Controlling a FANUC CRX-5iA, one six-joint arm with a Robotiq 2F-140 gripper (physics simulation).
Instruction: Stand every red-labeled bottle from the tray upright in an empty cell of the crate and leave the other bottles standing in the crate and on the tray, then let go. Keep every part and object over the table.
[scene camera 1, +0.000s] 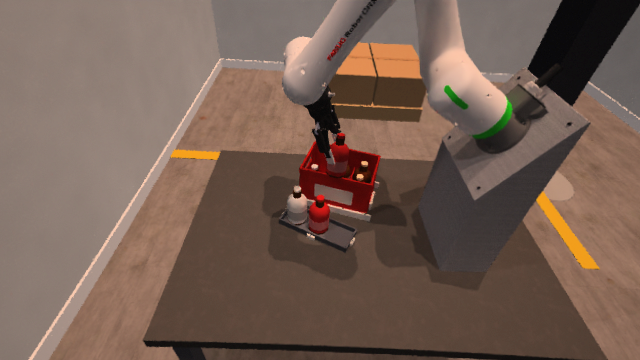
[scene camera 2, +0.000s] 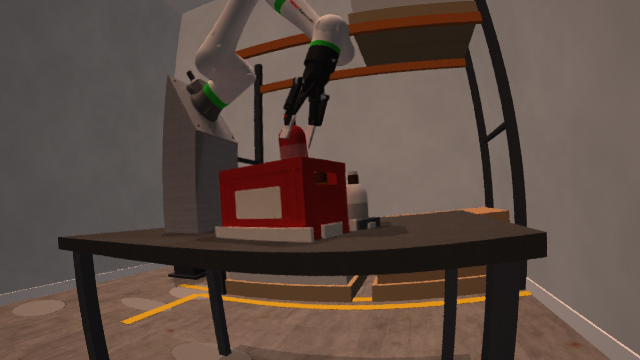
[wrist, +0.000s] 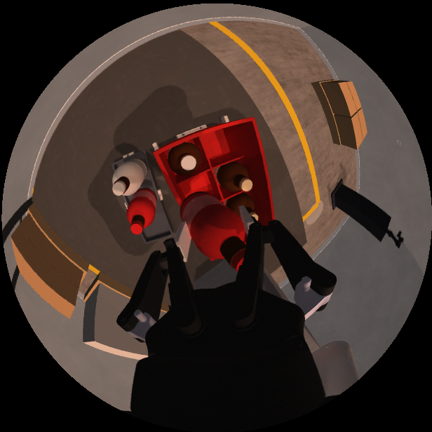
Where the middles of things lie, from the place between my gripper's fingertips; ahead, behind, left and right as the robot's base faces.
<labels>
Now: the white bottle (wrist: 127, 178) 14 cm ahead of my hand, 8 cm to the left of it and 16 cm below it.
</labels>
